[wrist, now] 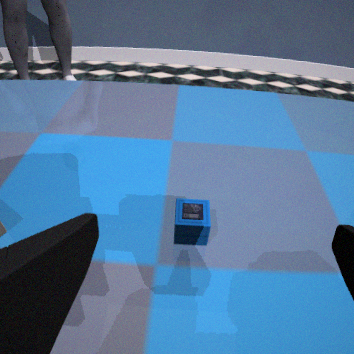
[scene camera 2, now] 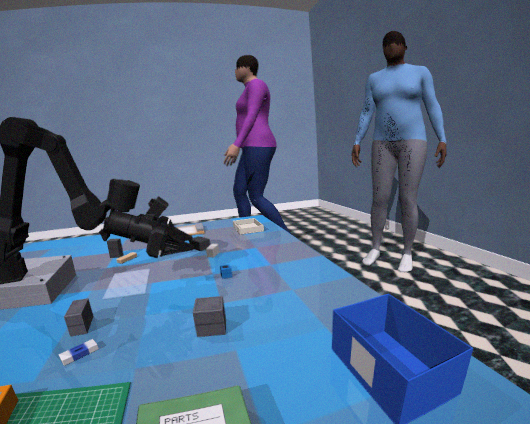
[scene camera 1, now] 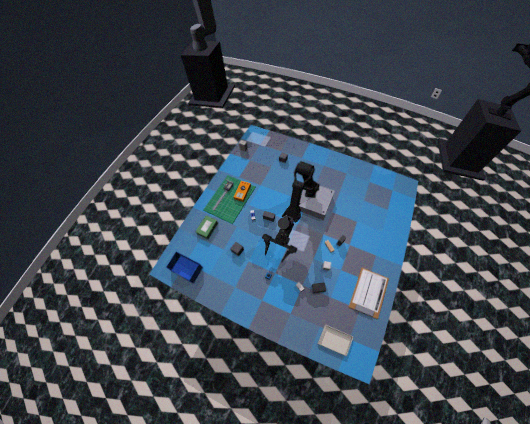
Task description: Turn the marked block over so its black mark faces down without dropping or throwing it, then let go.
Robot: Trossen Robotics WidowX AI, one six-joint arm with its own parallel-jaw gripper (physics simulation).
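Places are measured from the arm's base along level axes (x ahead, y left, z up), in metres.
Pixels of known places: gripper, fingertip midpoint: (wrist: 216, 231) (scene camera 2: 192, 243) (scene camera 1: 273, 258); arm's base, link origin: (scene camera 2: 12, 277) (scene camera 1: 310, 192).
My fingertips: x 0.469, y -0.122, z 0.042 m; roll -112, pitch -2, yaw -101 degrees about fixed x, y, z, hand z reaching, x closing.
Ahead of a thing's pixels: the offset from my fingertips to its middle.
The marked block {0.074 m ahead, 0.010 m right, 0.090 m down} (scene camera 1: 268, 275) (scene camera 2: 226, 271) (wrist: 192, 221) is a small blue cube resting flat on the checkered table surface. In the wrist view its black mark faces up. My gripper (scene camera 1: 275, 257) (scene camera 2: 192, 245) (wrist: 216, 231) is open and empty. It hangs above the table, tilted forward, on the arm's side of the block and apart from it. In the wrist view the block shows between the two fingers' directions, farther out than the fingertips.
A dark block {0.032 m back, 0.216 m right, 0.077 m down} (scene camera 1: 237, 248) (scene camera 2: 209, 316) and another dark block {0.275 m back, 0.092 m right, 0.081 m down} (scene camera 1: 269, 216) (scene camera 2: 78, 317) stand on the arm's side. A white block {0.094 m ahead, 0.167 m left, 0.088 m down} (scene camera 1: 300, 286) and a dark block {0.077 m ahead, 0.265 m left, 0.087 m down} (scene camera 1: 318, 288) lie near the marked block. A blue bin {0.148 m ahead, 0.469 m right, 0.066 m down} (scene camera 1: 185, 267) (scene camera 2: 440, 382) and cream tray {0.319 m ahead, 0.394 m left, 0.091 m down} (scene camera 1: 335, 340) (scene camera 2: 248, 228) stand farther away.
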